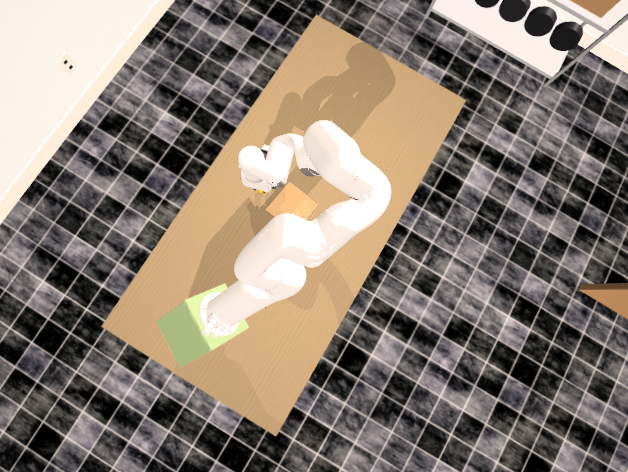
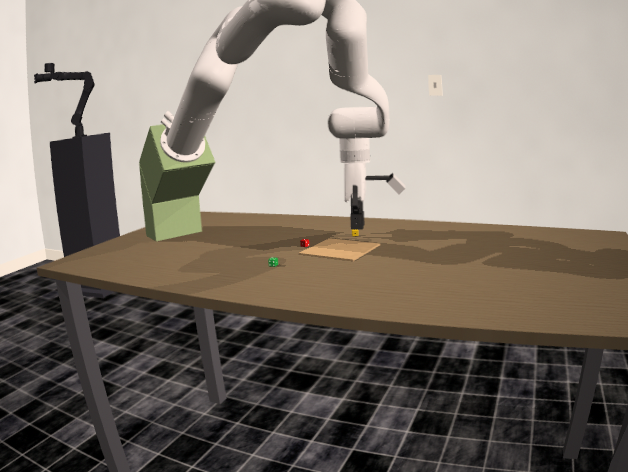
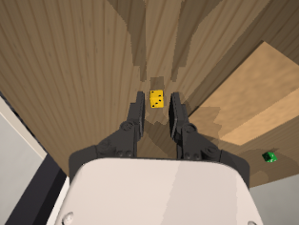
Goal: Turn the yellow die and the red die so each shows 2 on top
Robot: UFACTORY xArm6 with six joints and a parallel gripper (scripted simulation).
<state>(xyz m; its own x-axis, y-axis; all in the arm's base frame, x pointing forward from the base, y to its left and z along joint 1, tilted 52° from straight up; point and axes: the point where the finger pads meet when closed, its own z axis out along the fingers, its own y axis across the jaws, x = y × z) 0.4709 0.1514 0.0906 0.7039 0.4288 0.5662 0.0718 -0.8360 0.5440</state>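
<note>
My gripper is now 3 cm above the yellow die and 1 cm past it. The rest, counted from my hand: red die: 11 cm to the right, 11 cm behind, 3 cm below; green die: 27 cm to the right, 14 cm behind, 3 cm below; tan mat: 13 cm to the right, 4 cm below, 2 cm behind.
</note>
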